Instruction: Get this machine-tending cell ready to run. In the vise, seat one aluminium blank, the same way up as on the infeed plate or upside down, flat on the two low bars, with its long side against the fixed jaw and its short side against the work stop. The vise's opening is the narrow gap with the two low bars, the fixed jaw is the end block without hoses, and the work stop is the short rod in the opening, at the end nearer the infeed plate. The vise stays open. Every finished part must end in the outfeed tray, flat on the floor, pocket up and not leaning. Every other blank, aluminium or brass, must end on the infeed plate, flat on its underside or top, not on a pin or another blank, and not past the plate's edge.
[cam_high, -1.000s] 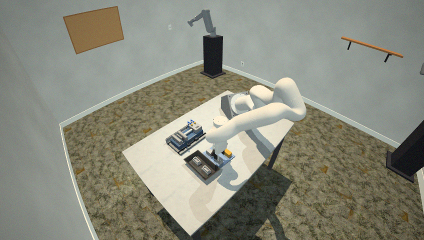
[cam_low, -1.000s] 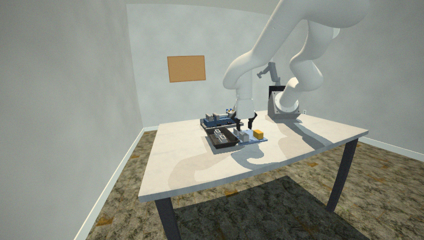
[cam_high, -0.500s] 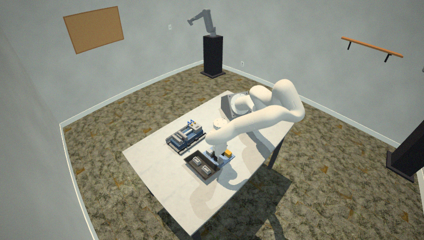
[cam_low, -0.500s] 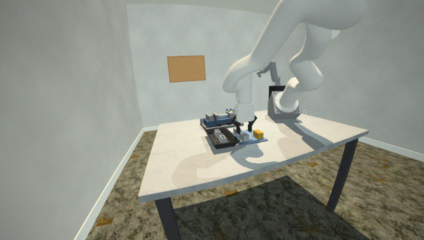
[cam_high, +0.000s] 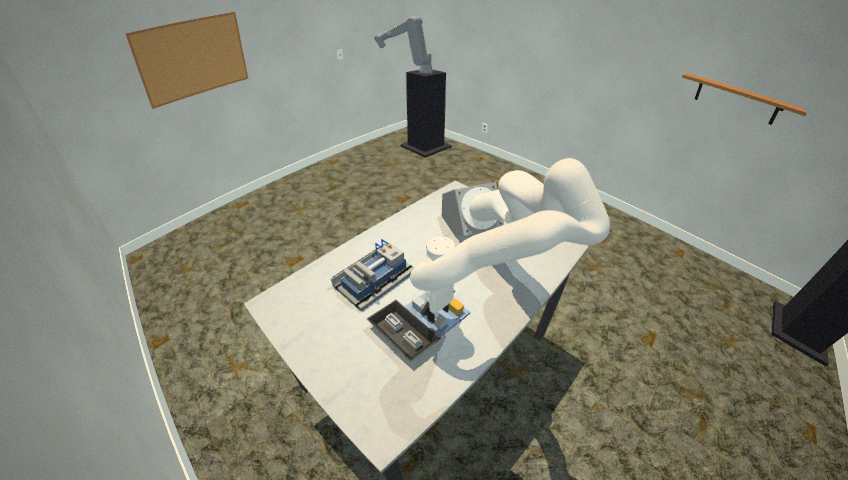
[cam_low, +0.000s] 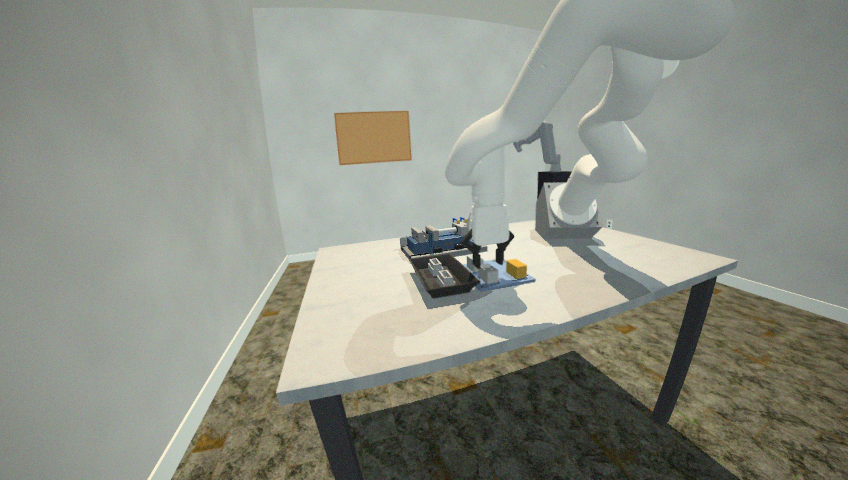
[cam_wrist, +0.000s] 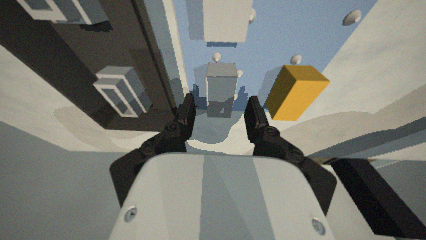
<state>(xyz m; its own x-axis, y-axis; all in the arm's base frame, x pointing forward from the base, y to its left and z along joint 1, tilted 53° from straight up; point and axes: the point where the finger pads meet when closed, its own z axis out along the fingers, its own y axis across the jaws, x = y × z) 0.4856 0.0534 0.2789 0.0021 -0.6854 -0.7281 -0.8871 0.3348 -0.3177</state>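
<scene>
The brass blank lies 9 cm behind my hand and 4 cm below it. Round my hand: blue vise (3 cm ahead, 33 cm to the right, 3 cm below).
</scene>
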